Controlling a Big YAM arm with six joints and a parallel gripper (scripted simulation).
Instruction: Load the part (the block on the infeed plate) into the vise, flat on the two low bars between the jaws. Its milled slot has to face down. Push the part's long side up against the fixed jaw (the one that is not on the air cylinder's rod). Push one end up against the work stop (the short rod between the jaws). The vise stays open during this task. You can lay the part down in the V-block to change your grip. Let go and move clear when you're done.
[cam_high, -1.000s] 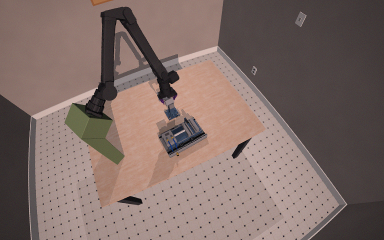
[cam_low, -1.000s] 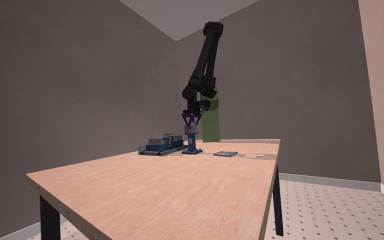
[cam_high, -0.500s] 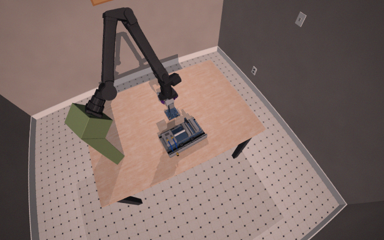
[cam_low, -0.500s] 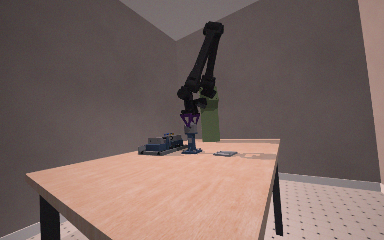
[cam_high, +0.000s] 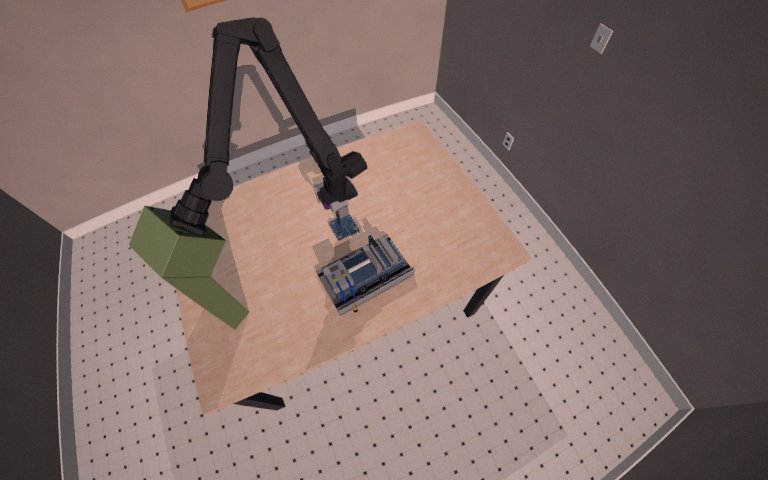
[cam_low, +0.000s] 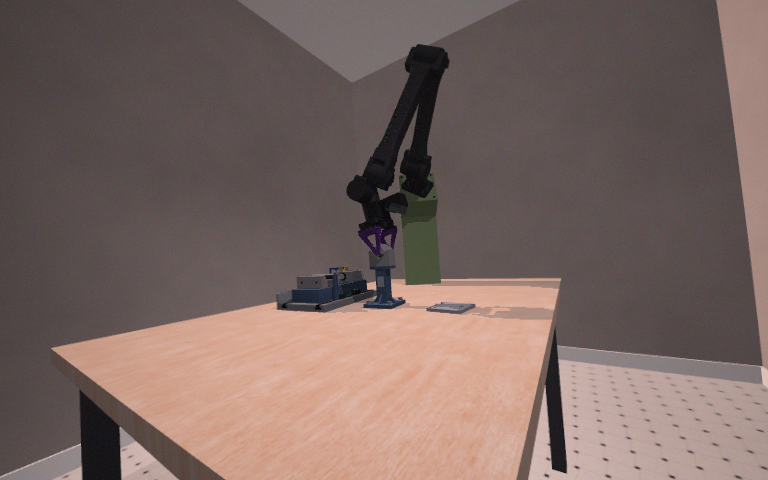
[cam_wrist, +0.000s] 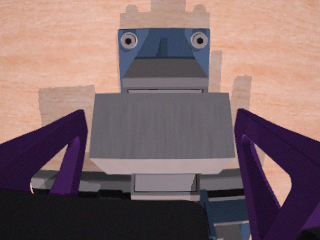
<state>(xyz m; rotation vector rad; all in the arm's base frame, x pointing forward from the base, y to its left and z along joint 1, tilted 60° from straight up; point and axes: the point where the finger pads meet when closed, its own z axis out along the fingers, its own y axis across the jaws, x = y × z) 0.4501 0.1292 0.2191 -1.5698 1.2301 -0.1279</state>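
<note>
Right now the part is 1 cm below my hand. Also, from my hand: work stop rod (12 cm ahead, 13 cm to the right, 7 cm below); moving jaw (11 cm ahead, 19 cm to the right, 8 cm below); cylinder rod (6 cm ahead, 21 cm to the right, 8 cm below).
</note>
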